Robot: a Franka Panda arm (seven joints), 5 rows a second.
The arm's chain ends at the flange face. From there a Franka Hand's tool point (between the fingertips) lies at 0.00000 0.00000 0.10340 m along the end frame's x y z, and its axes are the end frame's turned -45 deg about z.
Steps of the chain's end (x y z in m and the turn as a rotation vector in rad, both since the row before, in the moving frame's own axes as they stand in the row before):
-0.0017, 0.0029, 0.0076, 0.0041, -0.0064, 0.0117
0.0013, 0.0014, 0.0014, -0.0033, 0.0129, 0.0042
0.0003, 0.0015, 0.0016, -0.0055, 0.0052, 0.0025
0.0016, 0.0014, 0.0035, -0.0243, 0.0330, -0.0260
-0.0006, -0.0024, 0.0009, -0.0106, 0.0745, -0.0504
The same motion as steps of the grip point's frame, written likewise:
-0.0034, 0.0001, 0.0076, 0.0074, -0.0016, 0.0117
0.0006, 0.0031, 0.0014, -0.0115, 0.0068, 0.0042
-0.0009, 0.0021, 0.0016, -0.0076, -0.0002, 0.0025
0.0008, 0.0063, 0.0034, -0.0405, 0.0062, -0.0260
0.0061, 0.0040, 0.0006, -0.0602, 0.0452, -0.0504

